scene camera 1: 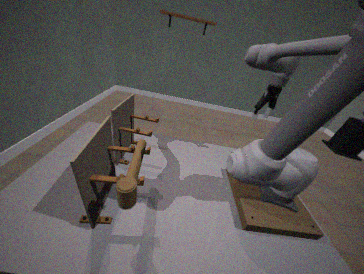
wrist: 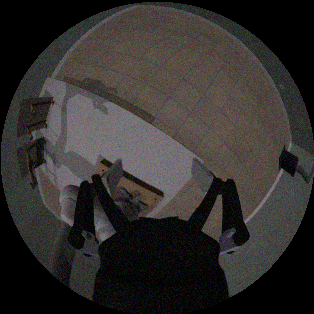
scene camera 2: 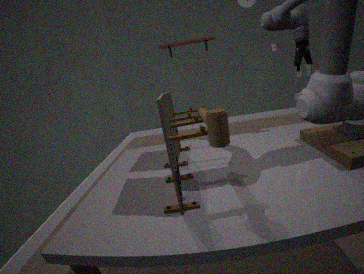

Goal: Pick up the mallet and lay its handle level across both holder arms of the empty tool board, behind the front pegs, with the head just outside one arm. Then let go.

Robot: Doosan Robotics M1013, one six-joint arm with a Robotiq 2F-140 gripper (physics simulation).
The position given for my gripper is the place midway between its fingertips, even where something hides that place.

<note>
My gripper [wrist: 156, 165] is open and holds nothing. Also in view: a wooden mallet [scene camera 1: 126, 187], a tool board [scene camera 1: 123, 116] and a tool board [scene camera 1: 93, 166].
The wooden mallet is seen too in scene camera 2 [scene camera 2: 216, 120].
</note>
